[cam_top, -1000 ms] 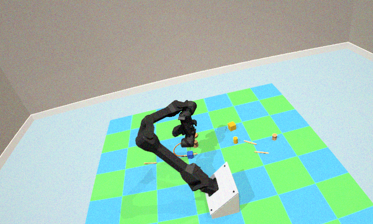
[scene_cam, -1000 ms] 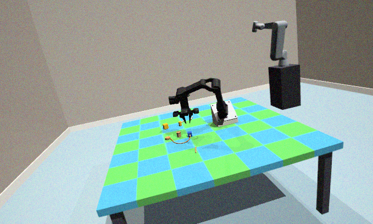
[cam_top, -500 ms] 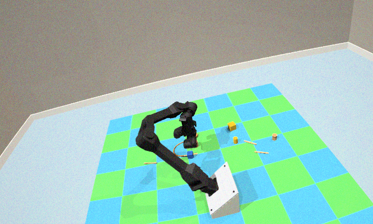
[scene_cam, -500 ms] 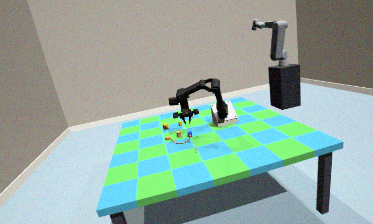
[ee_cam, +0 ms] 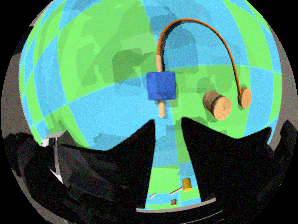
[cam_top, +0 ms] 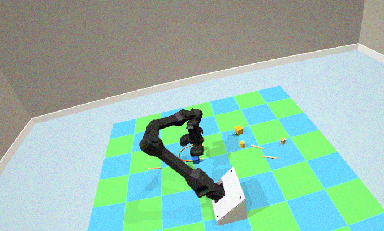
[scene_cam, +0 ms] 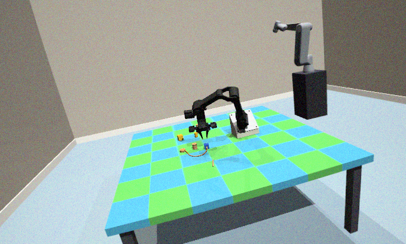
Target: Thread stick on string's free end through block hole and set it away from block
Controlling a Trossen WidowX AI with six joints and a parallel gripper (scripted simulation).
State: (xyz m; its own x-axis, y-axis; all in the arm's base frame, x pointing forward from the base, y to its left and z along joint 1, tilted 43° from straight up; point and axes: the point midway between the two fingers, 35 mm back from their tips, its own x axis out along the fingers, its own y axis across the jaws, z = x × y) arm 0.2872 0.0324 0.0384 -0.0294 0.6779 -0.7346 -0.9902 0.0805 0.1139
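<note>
My gripper tip is 30 mm to the right of the blue block and 40 mm above it. From my gripper tip the other things lie so: thin wooden stick 40 mm to the left, 40 mm below; then brown cylinder 80 mm ahead, 10 mm to the right, 40 mm below; then round wooden button 160 mm ahead, 10 mm to the right, 50 mm below.
</note>
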